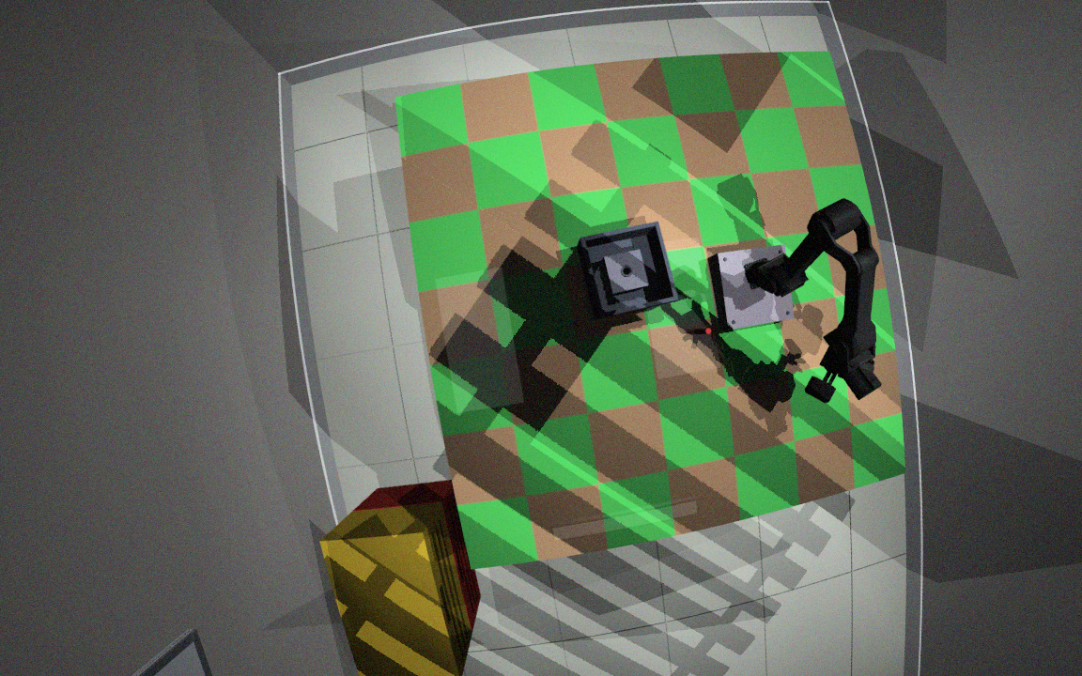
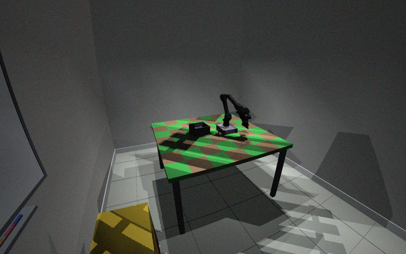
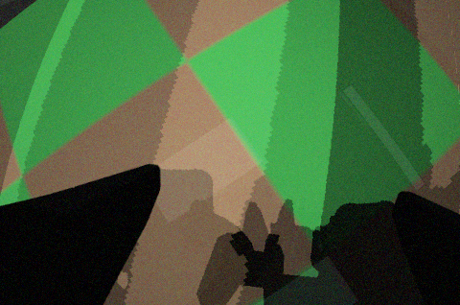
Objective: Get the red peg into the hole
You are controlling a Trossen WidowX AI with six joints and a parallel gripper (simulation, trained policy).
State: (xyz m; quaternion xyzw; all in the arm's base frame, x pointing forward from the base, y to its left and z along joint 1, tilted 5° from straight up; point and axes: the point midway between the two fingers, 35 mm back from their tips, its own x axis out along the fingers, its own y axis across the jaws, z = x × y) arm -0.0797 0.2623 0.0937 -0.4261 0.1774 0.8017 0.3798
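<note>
The red peg is 28 cm ahead of my gripper tip, 19 cm to the right of it and 7 cm below it. The rest, counted from my gripper tip: grey plate 41 cm ahead, 39 cm to the right, 6 cm below; then dark box 41 cm ahead, 39 cm to the right, 8 cm below.
</note>
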